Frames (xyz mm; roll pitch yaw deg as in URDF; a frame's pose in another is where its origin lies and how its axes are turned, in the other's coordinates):
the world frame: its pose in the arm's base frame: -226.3 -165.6 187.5 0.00 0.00 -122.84
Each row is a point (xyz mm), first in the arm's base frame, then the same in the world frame.
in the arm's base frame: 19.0 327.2 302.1
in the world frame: -547.1 -61.1 114.6
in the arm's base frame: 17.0 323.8 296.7
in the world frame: -543.1 -61.0 109.2
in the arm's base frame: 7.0 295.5 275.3
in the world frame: -513.9 -54.0 87.8
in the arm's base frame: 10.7 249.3 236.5
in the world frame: -477.1 -25.9 49.0
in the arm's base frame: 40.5 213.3 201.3
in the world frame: -463.0 18.7 13.8
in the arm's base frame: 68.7 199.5 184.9
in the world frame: -466.7 49.9 -2.6
